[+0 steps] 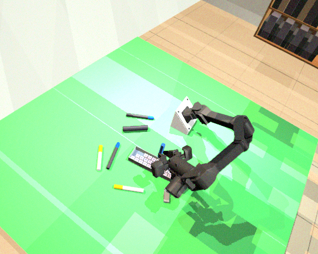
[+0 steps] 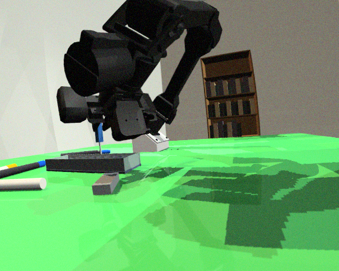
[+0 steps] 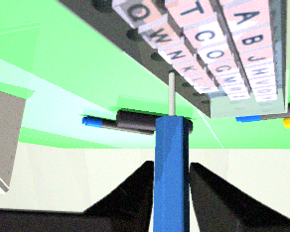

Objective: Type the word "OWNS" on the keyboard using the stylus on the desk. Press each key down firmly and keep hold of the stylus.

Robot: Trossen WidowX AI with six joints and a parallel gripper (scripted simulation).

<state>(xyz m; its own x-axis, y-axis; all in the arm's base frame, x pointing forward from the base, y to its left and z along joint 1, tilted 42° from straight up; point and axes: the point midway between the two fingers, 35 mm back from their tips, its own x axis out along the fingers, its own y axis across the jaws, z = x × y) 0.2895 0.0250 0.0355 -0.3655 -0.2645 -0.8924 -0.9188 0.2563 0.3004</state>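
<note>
Now: the grey block 11 cm to the left of my gripper tip, 11 cm ahead of it and 8 cm below it. From my gripper tip the other things lie so: grey stylus tip: 5 cm below; blue stylus: 1 cm below.
</note>
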